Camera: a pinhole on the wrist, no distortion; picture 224 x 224 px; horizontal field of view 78.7 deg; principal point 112.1 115.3 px. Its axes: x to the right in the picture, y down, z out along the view. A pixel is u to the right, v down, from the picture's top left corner.
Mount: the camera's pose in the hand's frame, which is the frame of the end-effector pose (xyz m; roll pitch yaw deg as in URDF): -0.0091 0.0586 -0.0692 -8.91 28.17 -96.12
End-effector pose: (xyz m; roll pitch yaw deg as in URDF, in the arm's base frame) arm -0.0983 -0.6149 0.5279 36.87 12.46 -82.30
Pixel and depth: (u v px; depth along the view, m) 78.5 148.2 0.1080
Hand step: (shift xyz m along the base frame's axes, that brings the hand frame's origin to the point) 0.0083 -0.0386 0.0370
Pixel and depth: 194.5 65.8 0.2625
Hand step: -0.2323 0.0676 -0.0232
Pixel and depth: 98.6 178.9 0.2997
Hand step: -0.1372 -0.2034 0.0732
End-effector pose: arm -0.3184 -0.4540 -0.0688 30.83 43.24 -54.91
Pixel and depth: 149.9 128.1 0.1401
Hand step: -0.0354 -0.0431 -0.0058
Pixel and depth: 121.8 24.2 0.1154
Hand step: -0.0354 0.0144 0.0739
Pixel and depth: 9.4 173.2 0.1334
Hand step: 0.0953 -0.0924 0.0362
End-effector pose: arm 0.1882 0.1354 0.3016 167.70 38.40 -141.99
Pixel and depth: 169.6 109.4 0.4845
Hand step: 0.3376 -0.1027 -0.2583
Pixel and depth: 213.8 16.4 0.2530
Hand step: 0.2993 -0.0179 0.0091
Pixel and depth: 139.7 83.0 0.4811
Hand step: 0.3399 0.0371 -0.2369
